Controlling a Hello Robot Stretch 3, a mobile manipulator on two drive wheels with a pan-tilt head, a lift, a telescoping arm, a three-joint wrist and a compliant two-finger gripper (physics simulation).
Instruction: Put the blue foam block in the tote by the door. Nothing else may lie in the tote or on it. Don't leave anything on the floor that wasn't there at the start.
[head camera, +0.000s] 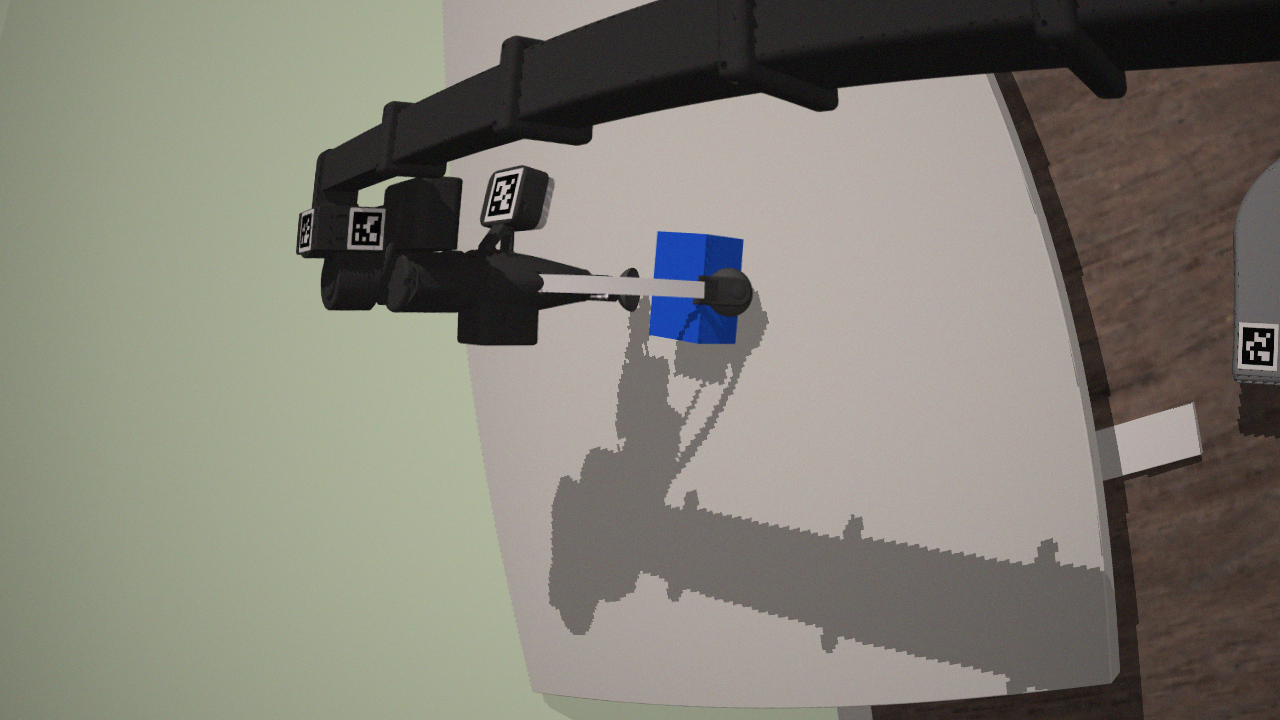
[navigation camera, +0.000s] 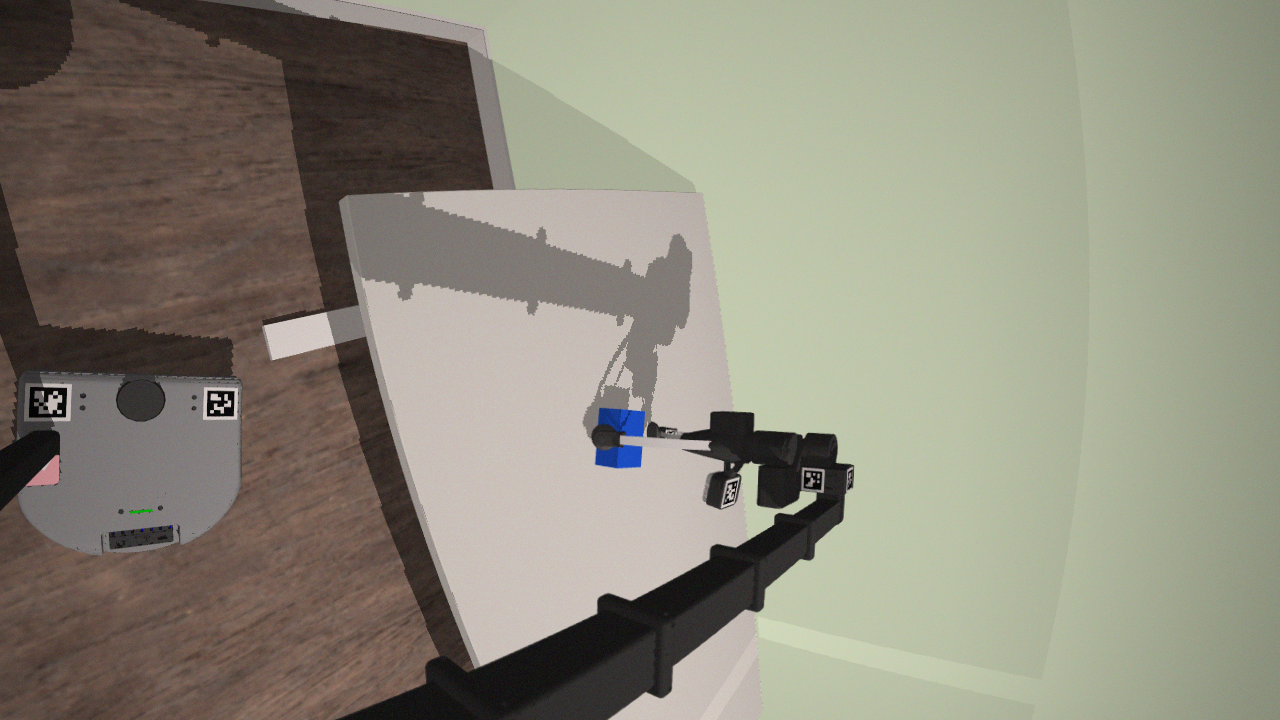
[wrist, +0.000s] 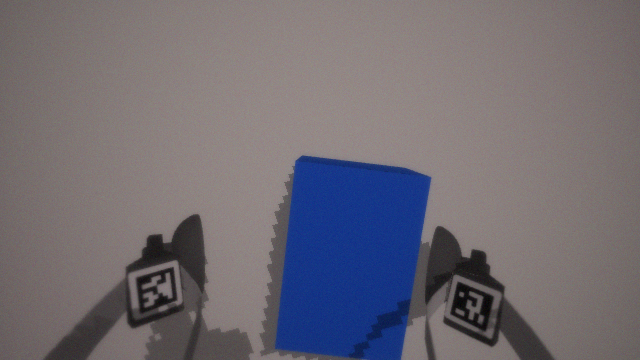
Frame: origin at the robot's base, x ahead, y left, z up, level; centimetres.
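Seen in the pictures: gripper, between the fingertips: (head camera: 693, 291) (navigation camera: 620, 434) (wrist: 316, 247); robot's base, origin of its link: (navigation camera: 141, 397).
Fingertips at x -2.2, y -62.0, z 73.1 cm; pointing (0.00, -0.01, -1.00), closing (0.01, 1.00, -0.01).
Note:
Offsets run from my fingertips to a thing's middle. "spot": to the spot under its first point. Level surfaces: height alone.
The blue foam block @(dx -0.4, dy +1.6, dz +1.2 cm) (head camera: 673, 255) (navigation camera: 617, 455) (wrist: 355, 225) lies on the pale table top @(dz -1.1 cm) (head camera: 895, 268) (navigation camera: 483, 429). My gripper (head camera: 680, 291) (navigation camera: 631, 435) (wrist: 316, 247) is open, with its fingertips pointing down at the block. In the wrist view the block shows between the fingers, close to the right fingertip and with a wider gap to the left one. In the head view one fingertip covers part of the block. How far the fingertips are above the block is hard to tell. The tote does not show in these views.
My arm (head camera: 626, 80) (navigation camera: 554, 653) reaches across the table. A pale bar @(spot: dx +16.8, dy +30.6, dz -70.6 cm) (head camera: 1154, 438) (navigation camera: 299, 340) juts from under the table edge over the dark wooden floor @(dz -73.1 cm) (head camera: 1190, 223) (navigation camera: 179, 223). My base (navigation camera: 134, 474) stands beside the table. A green wall (head camera: 223, 447) (navigation camera: 895, 268) lies beyond it.

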